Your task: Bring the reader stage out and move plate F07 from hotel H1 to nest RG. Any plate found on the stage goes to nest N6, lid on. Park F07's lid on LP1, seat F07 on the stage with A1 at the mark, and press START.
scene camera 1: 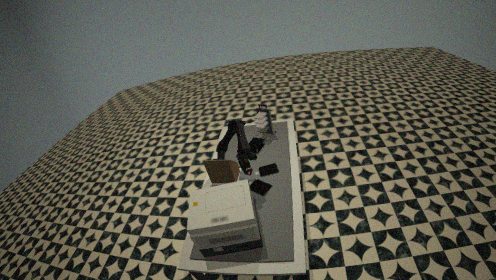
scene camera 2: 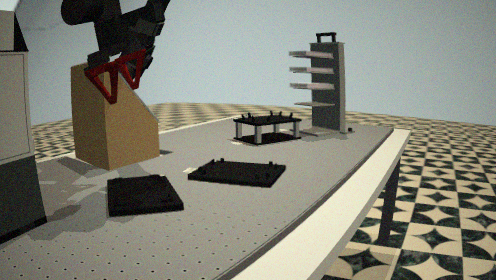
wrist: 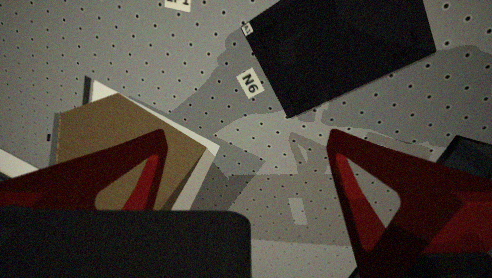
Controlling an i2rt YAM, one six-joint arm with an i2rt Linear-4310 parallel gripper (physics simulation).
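Where they show: gripper, between the fingertips: (scene camera 1: 248, 170) (scene camera 2: 125, 96) (wrist: 247, 138); arm's base, origin of its link: (scene camera 1: 221, 161).
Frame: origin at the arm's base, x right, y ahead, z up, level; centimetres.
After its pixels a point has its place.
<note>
My gripper (scene camera 1: 249, 171) @[z -0.6, x 10.9, y 26.2 cm] (scene camera 2: 124, 95) @[z -0.6, x 10.9, y 26.2 cm] (wrist: 247, 138) @[z -0.6, x 10.9, y 26.2 cm] is open, with no plate between its red fingers. It hangs in the air beside the wood-coloured box, above the table. The black N6 nest (scene camera 1: 261, 187) @[z -16.1, x 14.7, y 35.2 cm] (scene camera 2: 144, 195) @[z -16.1, x 14.6, y 36.4 cm] (wrist: 345, 55) @[z -16.1, x 15.8, y 32.9 cm] lies flat near the reader, its A1 mark at a corner. The black LP1 nest (scene camera 1: 268, 169) @[z -16.3, x -7.1, y 37.8 cm] (scene camera 2: 237, 174) @[z -16.3, x -4.9, y 39.5 cm] lies beyond it. The raised RG nest (scene camera 2: 267, 120) @[z -11.0, x -36.0, y 23.9 cm] stands on posts near hotel H1 (scene camera 1: 262, 120) (scene camera 2: 320, 112) @[z -11.3, x -65.5, y 25.5 cm], whose shelves carry pale plates; F07 cannot be told apart. The reader (scene camera 1: 222, 210) @[z 13.9, x 62.3, y 24.2 cm] (scene camera 2: 14, 105) @[z 0.7, x 35.0, y 33.9 cm] is a large pale box; its stage cannot be made out.
The wood-coloured box (scene camera 1: 222, 171) @[z -4.2, x 8.4, y 2.8 cm] (scene camera 2: 110, 120) @[z -6.5, x 6.8, y 11.4 cm] (wrist: 125, 130) @[z -12.2, x -1.6, y 11.3 cm] with a sloped face stands between the arm's base and the reader; no START label is readable. A dark corner (wrist: 467, 155) @[z -14.2, x 32.8, y 32.0 cm] shows at the right of the wrist view. The perforated table top has a pale rim (scene camera 2: 350, 205) @[z -18.6, x -6.8, y 62.1 cm].
</note>
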